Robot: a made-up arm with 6 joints. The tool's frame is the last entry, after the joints. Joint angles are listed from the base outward.
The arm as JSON. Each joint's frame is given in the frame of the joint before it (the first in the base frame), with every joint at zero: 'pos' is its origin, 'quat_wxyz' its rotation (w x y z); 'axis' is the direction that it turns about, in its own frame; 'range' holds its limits. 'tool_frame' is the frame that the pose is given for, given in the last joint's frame.
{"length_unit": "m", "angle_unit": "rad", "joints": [
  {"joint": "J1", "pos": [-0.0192, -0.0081, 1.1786], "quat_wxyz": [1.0, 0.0, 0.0, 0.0], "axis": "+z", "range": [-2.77, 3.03]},
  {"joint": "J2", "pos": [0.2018, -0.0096, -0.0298], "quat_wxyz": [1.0, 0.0, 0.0, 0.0], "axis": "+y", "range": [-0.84, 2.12]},
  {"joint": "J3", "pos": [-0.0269, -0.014, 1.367], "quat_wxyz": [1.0, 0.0, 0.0, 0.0], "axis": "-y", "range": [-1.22, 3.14]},
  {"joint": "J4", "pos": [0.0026, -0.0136, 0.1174], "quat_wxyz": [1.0, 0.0, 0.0, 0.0], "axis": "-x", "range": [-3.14, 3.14]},
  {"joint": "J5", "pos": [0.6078, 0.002, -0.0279], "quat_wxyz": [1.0, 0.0, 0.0, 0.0], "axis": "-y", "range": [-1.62, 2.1]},
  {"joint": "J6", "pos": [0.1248, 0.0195, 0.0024], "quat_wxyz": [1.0, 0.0, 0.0, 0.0], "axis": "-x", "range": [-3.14, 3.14]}
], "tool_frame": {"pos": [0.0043, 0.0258, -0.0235], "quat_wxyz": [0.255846, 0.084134, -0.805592, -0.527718]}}
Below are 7 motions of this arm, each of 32 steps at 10 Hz.
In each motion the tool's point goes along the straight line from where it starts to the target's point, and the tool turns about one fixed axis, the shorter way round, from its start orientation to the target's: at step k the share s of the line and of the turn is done. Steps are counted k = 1, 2, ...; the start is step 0. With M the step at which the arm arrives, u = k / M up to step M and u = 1 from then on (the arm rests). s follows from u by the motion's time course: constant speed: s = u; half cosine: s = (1 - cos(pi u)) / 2; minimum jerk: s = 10 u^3 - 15 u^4 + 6 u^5.
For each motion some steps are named. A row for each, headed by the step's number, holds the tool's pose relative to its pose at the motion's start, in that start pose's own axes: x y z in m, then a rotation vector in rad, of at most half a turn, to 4 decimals.
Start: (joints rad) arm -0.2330 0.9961 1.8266 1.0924 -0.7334 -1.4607
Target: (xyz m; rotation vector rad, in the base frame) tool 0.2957 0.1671 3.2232 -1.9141 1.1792 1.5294
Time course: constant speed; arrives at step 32
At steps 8, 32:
8: 0.3034 0.2984 0.0936 -0.1159 0.2452 -0.2534
32: 1.2135 1.1937 0.3744 -0.4637 0.9806 -1.0135

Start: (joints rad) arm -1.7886 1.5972 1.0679 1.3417 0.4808 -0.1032
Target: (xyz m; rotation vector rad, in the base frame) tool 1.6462 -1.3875 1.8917 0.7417 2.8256 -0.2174
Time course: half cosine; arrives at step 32
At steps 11, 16, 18, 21, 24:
11: 0.2842 0.6057 -0.0421 0.1181 -0.2851 -0.2326
16: 0.5376 1.1459 -0.0796 0.2234 -0.5394 -0.4400
18: 0.6425 1.3695 -0.0952 0.2670 -0.6446 -0.5258
21: 0.7910 1.6861 -0.1172 0.3287 -0.7936 -0.6474
24: 0.9177 1.9562 -0.1360 0.3814 -0.9207 -0.7511

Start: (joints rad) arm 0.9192 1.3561 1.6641 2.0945 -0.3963 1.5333
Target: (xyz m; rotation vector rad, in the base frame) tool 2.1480 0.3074 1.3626 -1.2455 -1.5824 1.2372
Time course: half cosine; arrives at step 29
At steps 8, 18, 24, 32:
8: -0.0054 0.2343 0.1588 0.0131 0.2104 -0.1497
18: -0.0209 0.9104 0.6172 0.0510 0.8174 -0.5819
24: -0.0283 1.2338 0.8364 0.0691 1.1077 -0.7886
32: -0.0305 1.3289 0.9009 0.0745 1.1931 -0.8494

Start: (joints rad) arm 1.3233 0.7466 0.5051 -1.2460 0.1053 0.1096
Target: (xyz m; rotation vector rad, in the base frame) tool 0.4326 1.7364 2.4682 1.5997 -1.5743 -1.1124
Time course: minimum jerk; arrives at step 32
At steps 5, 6, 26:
5: 0.0016 0.0073 0.0068 0.0365 -0.0061 -0.0040
6: 0.0026 0.0119 0.0111 0.0598 -0.0100 -0.0065
26: 0.0514 0.2326 0.2169 1.1674 -0.1952 -0.1263

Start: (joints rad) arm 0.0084 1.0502 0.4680 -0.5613 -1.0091 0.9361
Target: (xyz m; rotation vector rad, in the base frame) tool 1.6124 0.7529 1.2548 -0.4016 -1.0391 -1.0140
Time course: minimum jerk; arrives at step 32
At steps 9, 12, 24, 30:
9: -0.0908 0.0517 0.0284 -0.0686 -0.0429 -0.0263
12: -0.1795 0.1023 0.0562 -0.1356 -0.0849 -0.0520
24: -0.5848 0.3333 0.1830 -0.4418 -0.2765 -0.1693
30: -0.6509 0.3710 0.2036 -0.4918 -0.3078 -0.1884

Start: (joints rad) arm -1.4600 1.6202 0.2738 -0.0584 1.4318 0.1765
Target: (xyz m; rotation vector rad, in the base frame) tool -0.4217 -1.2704 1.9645 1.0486 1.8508 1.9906
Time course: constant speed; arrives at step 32
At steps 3, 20, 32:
3: 0.1176 0.0760 -0.0761 -0.0302 0.0386 -0.0085
20: 0.7841 0.5069 -0.5072 -0.2015 0.2572 -0.0567
32: 1.2545 0.8110 -0.8115 -0.3224 0.4115 -0.0907

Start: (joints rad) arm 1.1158 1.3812 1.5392 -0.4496 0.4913 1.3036
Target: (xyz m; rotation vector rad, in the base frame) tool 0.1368 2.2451 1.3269 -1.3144 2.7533 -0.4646
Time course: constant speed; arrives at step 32
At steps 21, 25, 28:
21: 0.2148 0.4352 0.4056 0.4409 0.0852 0.0425
25: 0.2557 0.5180 0.4829 0.5249 0.1014 0.0506
28: 0.2864 0.5802 0.5408 0.5879 0.1136 0.0567

